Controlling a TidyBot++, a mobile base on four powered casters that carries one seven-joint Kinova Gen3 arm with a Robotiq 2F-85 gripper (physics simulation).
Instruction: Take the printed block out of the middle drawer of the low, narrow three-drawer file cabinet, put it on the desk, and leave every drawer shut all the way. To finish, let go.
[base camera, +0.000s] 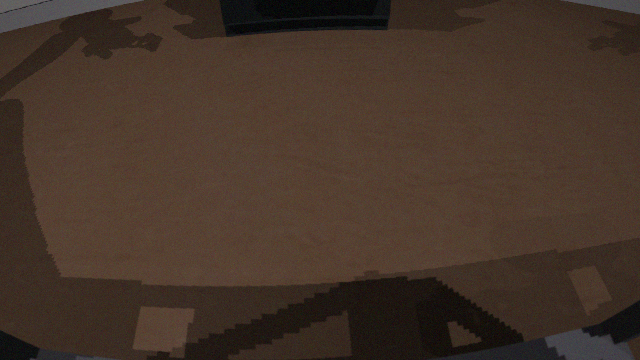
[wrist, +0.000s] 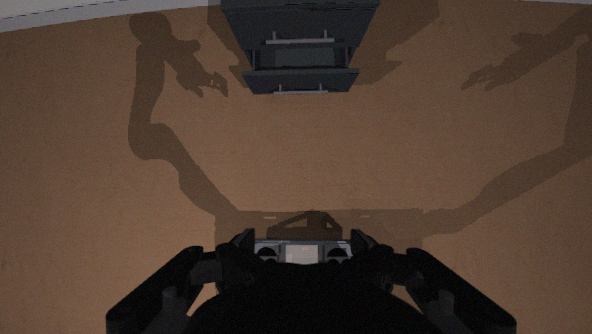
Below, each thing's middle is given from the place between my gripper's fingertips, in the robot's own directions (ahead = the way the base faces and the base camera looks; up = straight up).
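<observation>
The middle drawer (wrist: 301, 70) is 630 mm ahead of my hand, 10 mm to the left of it and 520 mm below it.
</observation>
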